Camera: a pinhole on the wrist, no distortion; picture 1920 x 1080 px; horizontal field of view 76.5 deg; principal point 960.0 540.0 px. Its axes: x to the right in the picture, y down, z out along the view. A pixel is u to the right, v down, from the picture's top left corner.
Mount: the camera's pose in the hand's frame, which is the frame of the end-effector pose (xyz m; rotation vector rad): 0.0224 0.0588 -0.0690 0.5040 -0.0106 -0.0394
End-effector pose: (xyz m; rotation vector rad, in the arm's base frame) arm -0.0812 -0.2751 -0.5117 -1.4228 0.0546 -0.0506
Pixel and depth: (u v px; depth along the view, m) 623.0 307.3 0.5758
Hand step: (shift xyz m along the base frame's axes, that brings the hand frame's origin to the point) -0.1265 0.3419 0.3627
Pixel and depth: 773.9 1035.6 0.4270
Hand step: -0.0185 0.3878 0.0500
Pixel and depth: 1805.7 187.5 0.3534
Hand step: 0.2689 0.1402 0.2349
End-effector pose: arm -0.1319 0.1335 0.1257 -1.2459 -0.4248 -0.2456
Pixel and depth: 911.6 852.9 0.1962
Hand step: -0.0079 0.1241 0.0306
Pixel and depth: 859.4 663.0 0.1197
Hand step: 0.0070 0.0438 0.0050
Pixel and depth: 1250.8 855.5 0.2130
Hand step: 0.0389 0.1412 0.0662
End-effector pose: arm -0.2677 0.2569 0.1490 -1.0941 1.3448 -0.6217
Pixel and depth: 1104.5 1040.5 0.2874
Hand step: 0.2345 0.0233 -0.0737
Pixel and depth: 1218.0 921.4 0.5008
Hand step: 0.4600 -0.0131 -0.0664
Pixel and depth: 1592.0 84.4 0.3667
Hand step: 0.2693 -0.2275 0.1046
